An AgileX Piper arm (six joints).
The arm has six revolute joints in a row. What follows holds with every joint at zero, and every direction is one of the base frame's.
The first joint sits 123 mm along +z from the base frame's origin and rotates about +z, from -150 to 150 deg.
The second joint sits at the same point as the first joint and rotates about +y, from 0 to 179.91 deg.
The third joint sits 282.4 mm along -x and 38.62 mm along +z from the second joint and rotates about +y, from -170 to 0 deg.
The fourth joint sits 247.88 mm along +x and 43.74 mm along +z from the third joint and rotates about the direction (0.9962, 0, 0.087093), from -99.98 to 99.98 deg.
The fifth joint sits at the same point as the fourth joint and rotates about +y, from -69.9 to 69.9 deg.
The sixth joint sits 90.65 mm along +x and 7.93 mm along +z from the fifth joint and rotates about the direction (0.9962, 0, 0.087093), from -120 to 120 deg.
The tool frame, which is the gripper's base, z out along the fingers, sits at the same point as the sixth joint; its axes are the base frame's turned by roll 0, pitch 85 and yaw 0 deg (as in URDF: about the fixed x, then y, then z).
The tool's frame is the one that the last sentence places.
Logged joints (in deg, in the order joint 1, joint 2, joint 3, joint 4, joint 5, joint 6), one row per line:
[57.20 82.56 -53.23 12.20 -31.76 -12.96]
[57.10 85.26 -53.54 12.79 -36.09 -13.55]
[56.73 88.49 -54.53 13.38 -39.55 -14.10]
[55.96 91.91 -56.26 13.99 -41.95 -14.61]
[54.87 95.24 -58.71 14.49 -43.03 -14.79]
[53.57 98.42 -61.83 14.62 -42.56 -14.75]
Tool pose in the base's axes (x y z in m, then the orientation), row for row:
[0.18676 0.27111 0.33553 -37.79 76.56 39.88]
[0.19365 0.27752 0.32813 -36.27 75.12 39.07]
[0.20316 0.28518 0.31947 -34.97 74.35 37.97]
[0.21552 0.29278 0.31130 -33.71 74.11 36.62]
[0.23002 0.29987 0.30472 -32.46 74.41 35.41]
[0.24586 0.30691 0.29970 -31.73 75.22 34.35]
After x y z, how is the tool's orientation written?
As a rotation vector, in degrees.
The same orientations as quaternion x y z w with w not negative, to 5 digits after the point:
[-0.29385 0.59532 0.31010 0.68051]
[-0.28351 0.58719 0.30540 0.69394]
[-0.27441 0.58343 0.29795 0.70394]
[-0.26531 0.58327 0.28821 0.71158]
[-0.25589 0.58660 0.27915 0.71589]
[-0.25014 0.59298 0.27079 0.71587]

